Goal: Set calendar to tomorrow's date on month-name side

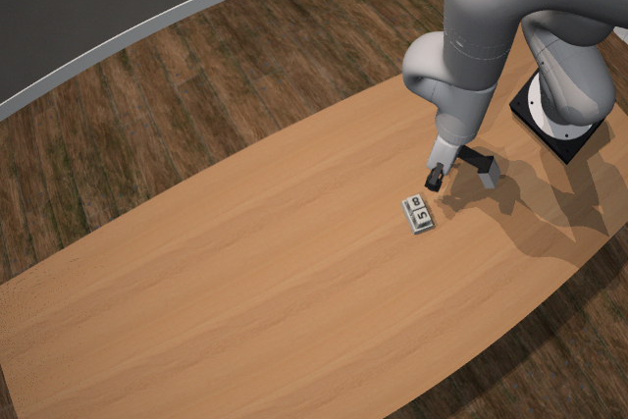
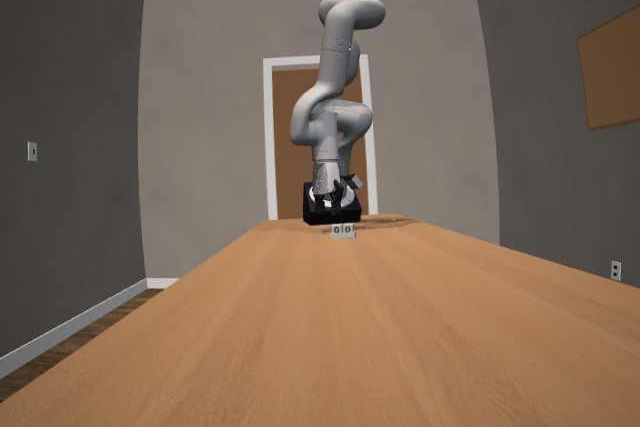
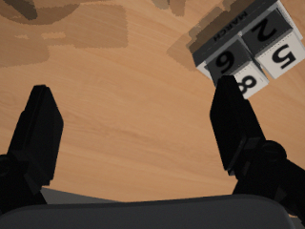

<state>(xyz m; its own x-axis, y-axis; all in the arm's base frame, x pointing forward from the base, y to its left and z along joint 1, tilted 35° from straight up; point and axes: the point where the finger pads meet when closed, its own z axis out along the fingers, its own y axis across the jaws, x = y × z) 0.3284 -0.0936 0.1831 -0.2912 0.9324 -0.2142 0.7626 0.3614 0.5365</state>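
Now: hand 80 mm short of the white digit cube, 10 mm to the right of it and 50 mm above it. Also, from my hand: calendar tray 80 mm ahead, 30 mm to the left, 70 mm below.
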